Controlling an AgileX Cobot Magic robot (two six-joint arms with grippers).
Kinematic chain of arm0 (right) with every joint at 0, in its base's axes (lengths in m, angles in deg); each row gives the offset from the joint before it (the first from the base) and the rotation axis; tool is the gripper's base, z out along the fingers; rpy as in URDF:
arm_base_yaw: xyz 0 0 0.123 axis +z
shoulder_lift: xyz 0 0 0 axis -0.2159 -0.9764 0
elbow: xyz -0.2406 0.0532 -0.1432 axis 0.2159 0.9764 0
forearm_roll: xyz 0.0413 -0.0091 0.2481 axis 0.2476 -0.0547 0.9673
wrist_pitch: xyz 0 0 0 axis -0.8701 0.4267 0.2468
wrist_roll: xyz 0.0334 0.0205 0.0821 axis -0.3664 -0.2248 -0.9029
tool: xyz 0 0 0 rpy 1.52 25.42 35.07
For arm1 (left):
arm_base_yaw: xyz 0 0 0.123 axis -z
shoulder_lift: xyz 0 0 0 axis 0.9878 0.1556 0
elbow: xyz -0.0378 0.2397 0.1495 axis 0.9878 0.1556 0
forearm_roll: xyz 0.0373 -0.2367 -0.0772 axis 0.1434 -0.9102 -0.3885
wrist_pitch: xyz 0 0 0 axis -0.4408 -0.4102 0.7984
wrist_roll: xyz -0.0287 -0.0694 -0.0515 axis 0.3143 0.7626 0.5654
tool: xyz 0 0 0 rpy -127.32 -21.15 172.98
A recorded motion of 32 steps. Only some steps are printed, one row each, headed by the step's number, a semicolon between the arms.
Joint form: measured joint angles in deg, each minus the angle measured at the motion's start. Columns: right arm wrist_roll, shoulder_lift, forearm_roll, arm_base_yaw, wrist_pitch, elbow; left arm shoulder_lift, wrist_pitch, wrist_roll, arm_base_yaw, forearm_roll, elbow.
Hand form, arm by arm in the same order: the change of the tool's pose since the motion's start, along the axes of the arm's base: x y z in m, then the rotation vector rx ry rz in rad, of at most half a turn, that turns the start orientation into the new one. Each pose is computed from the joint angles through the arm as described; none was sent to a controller.
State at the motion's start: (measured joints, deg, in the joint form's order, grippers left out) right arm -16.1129 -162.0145 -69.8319 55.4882 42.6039 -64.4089; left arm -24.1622 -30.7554 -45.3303 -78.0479 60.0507 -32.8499
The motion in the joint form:
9: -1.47 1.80 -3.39 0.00 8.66 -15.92; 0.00 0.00 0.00 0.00 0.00 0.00
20: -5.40 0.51 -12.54 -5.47 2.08 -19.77; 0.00 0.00 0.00 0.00 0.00 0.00
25: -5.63 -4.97 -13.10 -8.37 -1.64 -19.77; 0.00 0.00 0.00 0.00 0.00 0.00
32: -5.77 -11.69 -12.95 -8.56 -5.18 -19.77; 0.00 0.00 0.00 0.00 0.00 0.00
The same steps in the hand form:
9: 0.0164 0.0094 0.0851 0.0710 -0.1479 0.0021; 0.0000 0.0000 0.0000 0.0000 0.0000 0.0000
20: 0.0676 -0.0232 0.0975 0.0607 -0.3626 -0.1386; 0.0000 0.0000 0.0000 0.0000 0.0000 0.0000
25: 0.0959 -0.0336 0.0534 0.0269 -0.3454 -0.1810; 0.0000 0.0000 0.0000 0.0000 0.0000 0.0000
32: 0.1079 -0.0267 -0.0035 -0.0047 -0.2995 -0.1762; 0.0000 0.0000 0.0000 0.0000 0.0000 0.0000

